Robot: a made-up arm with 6 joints. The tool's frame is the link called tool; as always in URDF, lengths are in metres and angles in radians. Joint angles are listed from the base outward. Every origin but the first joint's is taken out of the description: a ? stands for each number. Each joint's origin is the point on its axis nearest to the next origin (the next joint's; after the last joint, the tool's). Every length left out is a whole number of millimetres.
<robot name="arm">
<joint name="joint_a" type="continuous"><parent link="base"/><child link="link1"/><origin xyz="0.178 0.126 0.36" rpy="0.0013 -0.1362 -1.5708"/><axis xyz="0 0 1"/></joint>
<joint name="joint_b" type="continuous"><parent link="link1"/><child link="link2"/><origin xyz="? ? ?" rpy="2.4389 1.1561 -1.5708"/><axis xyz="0 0 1"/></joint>
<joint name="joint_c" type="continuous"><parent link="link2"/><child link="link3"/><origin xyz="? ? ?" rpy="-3.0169 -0.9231 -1.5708"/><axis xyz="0 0 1"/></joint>
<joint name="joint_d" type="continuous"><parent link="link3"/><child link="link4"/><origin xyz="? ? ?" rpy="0.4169 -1.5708 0"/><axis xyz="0 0 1"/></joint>
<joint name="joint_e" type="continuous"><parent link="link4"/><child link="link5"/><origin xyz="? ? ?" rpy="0.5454 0.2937 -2.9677"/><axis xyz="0 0 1"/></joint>
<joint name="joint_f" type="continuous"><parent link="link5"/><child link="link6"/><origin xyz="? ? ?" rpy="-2.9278 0.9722 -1.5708"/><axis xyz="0 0 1"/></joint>
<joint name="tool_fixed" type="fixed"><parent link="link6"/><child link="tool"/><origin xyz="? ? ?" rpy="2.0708 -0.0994 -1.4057"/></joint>
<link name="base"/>
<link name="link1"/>
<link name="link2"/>
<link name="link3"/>
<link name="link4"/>
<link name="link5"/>
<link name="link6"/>
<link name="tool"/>
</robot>
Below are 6 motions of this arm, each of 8 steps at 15 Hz.
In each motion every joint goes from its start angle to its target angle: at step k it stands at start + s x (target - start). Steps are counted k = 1, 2, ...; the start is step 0. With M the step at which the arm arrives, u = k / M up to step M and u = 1 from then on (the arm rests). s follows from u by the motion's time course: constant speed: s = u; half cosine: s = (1 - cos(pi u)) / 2; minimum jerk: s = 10 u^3 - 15 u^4 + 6 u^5.
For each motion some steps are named. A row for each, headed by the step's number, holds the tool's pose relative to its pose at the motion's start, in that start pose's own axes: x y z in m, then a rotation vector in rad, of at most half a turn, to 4 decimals.
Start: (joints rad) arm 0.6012 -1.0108 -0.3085 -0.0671 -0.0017 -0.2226
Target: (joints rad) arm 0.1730 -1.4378 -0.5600 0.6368 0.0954 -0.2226
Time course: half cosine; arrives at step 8
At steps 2, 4, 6, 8:
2: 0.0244 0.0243 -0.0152 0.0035 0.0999 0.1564
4: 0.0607 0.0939 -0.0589 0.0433 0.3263 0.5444
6: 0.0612 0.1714 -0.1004 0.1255 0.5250 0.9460
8: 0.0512 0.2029 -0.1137 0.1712 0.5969 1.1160

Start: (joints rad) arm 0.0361 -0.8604 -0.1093 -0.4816 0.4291 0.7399
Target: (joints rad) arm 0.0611 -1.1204 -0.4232 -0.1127 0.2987 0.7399
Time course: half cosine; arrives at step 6
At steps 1, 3, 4, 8:
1: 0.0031 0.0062 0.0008 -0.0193 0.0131 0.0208
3: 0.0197 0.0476 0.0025 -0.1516 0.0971 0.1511
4: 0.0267 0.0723 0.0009 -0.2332 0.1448 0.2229
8: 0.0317 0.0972 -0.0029 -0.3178 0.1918 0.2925

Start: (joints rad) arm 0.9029 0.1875 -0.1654 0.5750 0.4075 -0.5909
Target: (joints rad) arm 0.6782 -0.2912 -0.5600 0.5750 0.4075 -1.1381
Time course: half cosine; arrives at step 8
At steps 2, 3, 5, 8:
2: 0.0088 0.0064 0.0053 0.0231 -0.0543 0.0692
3: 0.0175 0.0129 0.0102 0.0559 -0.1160 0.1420
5: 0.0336 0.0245 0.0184 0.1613 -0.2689 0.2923
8: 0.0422 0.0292 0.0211 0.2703 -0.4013 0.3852

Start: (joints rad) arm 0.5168 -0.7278 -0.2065 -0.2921 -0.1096 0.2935
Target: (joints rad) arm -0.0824 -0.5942 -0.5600 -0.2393 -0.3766 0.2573
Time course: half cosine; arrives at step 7
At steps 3, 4, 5, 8:
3: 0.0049 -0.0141 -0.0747 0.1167 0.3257 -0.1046
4: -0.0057 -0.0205 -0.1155 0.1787 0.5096 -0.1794
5: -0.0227 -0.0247 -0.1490 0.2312 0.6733 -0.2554
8: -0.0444 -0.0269 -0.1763 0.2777 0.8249 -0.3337

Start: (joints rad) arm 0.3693 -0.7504 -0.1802 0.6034 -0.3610 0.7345
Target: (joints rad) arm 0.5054 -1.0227 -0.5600 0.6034 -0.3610 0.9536
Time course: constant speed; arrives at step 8
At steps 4, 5, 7, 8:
4: -0.0031 0.0280 0.0125 -0.0562 0.0193 0.0547
5: -0.0042 0.0352 0.0148 -0.0734 0.0268 0.0662
7: -0.0067 0.0496 0.0183 -0.1114 0.0451 0.0862
8: -0.0080 0.0569 0.0194 -0.1320 0.0559 0.0946

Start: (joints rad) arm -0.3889 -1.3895 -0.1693 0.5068 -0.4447 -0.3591
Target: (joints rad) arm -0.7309 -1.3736 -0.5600 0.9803 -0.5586 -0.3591
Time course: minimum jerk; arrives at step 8
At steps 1, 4, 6, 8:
1: 0.0016 0.0014 -0.0018 0.0076 0.0034 0.0101
4: 0.0391 0.0534 -0.0450 0.2394 0.0750 0.3143
6: 0.0548 0.1045 -0.0631 0.4329 0.0874 0.5571
8: 0.0568 0.1179 -0.0650 0.4842 0.0835 0.6184

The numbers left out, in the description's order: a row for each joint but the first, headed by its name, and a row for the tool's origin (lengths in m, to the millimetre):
joint_b: 0.035 -0.039 0
joint_c: -0.065 0.047 0
joint_d: 0.037 0.027 0
joint_e: -0.02 0.039 0
joint_f: -0.01 -0.078 0
tool: 0.004 -0.121 0

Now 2 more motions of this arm.
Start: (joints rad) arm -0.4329 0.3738 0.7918 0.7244 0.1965 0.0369
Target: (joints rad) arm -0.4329 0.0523 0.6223 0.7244 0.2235 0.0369
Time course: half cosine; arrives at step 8
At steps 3, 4, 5, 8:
3: 0.0011 0.0030 0.0230 -0.0707 -0.0361 0.0232
4: 0.0018 0.0060 0.0369 -0.1150 -0.0569 0.0391
5: 0.0023 0.0100 0.0506 -0.1596 -0.0764 0.0563
8: 0.0030 0.0181 0.0719 -0.2320 -0.1050 0.0862

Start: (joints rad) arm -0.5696 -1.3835 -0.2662 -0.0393 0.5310 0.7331
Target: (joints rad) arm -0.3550 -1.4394 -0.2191 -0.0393 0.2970 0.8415
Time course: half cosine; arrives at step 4
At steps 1, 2, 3, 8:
1: -0.0087 -0.0074 0.0017 0.0018 0.0013 -0.0641
2: -0.0320 -0.0234 0.0056 0.0128 -0.0003 -0.2185
3: -0.0584 -0.0365 0.0086 0.0330 -0.0089 -0.3713
8: -0.0701 -0.0410 0.0095 0.0441 -0.0145 -0.4340

